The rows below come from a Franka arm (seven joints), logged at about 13 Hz.
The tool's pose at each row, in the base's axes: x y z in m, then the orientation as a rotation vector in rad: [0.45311 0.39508 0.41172 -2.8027 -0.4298 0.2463]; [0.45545 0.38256 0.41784 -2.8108 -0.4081 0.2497]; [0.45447 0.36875 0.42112 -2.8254 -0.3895 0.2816]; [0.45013 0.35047 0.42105 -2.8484 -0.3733 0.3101]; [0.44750 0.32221 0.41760 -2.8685 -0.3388 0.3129]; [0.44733 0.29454 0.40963 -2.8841 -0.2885 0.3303]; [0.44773 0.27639 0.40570 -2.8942 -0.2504 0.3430]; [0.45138 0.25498 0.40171 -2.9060 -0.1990 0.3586]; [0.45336 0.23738 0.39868 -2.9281 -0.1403 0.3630]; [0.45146 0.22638 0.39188 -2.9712 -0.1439 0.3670]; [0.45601 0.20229 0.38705 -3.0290 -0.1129 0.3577]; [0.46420 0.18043 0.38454 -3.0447 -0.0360 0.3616]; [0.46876 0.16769 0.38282 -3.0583 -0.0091 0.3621]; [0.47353 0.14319 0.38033 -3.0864 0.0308 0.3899]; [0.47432 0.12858 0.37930 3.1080 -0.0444 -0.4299]
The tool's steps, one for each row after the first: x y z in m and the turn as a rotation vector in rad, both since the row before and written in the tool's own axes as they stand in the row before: [-0.00251 0.01013 -0.00953 -0.0037 -0.0003 0.0163]; [-0.00551 0.01143 -0.00645 -0.0103 -0.0207 0.0183]; [-0.00938 0.01592 -0.00337 -0.0194 -0.0189 0.0178]; [-0.00972 0.02679 -0.00228 -0.0133 0.0007 0.0266]; [-0.00569 0.02816 0.00190 -0.0070 -0.0077 0.0374]; [-0.00280 0.01836 0.00004 -0.0043 -0.0055 0.0279]; [0.00022 0.02205 -0.00124 -0.0047 -0.0065 0.0371]; [-0.00019 0.01794 -0.00092 -0.0141 0.0018 0.0425]; [-0.00153 0.01196 0.00504 -0.0432 -0.0013 0.0042]; [0.00282 0.02482 0.00035 -0.0524 0.0096 0.0278]; [0.00669 0.02247 -0.00125 -0.0082 0.0004 0.0518]; [0.00442 0.01290 -0.00032 -0.0112 0.0012 0.0190]; [0.00490 0.02460 -0.00019 -0.0281 -0.0149 0.0297]; [0.00125 0.01461 0.00032 -0.0330 -0.0231 0.0131]
